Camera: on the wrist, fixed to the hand. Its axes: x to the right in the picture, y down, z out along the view.
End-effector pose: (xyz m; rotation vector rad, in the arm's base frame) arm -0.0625 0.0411 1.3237 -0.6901 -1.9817 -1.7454
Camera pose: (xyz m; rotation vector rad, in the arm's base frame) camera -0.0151 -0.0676 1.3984 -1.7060 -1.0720 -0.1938
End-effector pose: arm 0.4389 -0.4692 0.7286 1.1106 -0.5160 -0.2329
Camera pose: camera 0.4895 -0.3417 0.7573 0.7912 -1.6365 1.1850
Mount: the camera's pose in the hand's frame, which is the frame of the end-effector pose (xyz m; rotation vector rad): -0.0031 0.0775 -0.1167 0.4724 -0.3228 1.6140
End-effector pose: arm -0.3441 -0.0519 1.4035 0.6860 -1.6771 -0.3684
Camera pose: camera -0.2494 0.0248 1.4727 -0.5681 -2.0903 1.1260
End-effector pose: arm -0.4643 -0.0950 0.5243 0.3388 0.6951 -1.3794
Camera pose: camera -0.4187 -0.0081 0.4243 0.7833 -0.2739 0.0157
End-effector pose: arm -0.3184 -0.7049 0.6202 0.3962 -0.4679 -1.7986
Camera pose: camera -0.1958 -0.7337 0.5589 -0.0417 -1.0375 -0.1528
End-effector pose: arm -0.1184 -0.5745 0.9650 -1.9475 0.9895 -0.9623
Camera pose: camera -0.2431 -0.6368 0.9507 -0.4403 1.4626 0.0980
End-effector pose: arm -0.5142 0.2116 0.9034 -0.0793 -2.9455 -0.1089
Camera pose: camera -0.4844 0.2795 1.0223 2.1684 1.9954 -0.7797
